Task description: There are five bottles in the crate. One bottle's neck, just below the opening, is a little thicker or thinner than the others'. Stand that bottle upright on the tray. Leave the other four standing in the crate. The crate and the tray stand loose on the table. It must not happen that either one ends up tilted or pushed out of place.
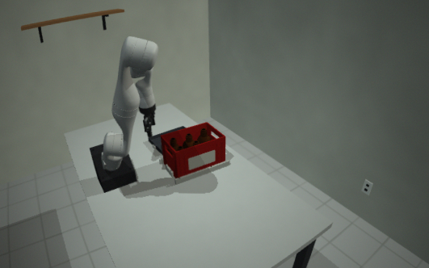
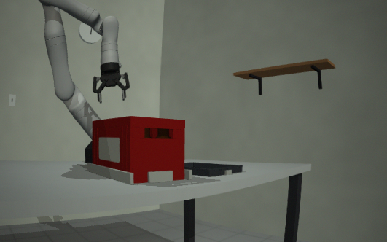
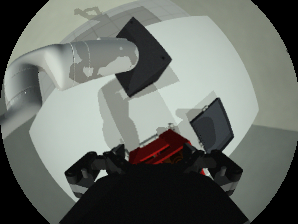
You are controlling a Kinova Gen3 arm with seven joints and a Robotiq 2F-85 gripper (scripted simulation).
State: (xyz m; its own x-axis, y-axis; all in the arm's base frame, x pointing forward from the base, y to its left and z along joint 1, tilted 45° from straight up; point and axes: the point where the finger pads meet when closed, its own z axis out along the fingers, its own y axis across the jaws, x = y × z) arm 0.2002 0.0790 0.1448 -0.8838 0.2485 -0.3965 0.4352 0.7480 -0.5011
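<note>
Right now my hand is 200 mm short of the red crate and 180 mm above it. Also, from my hand: dark tray (190 mm ahead, 270 mm to the left, 250 mm below).
</note>
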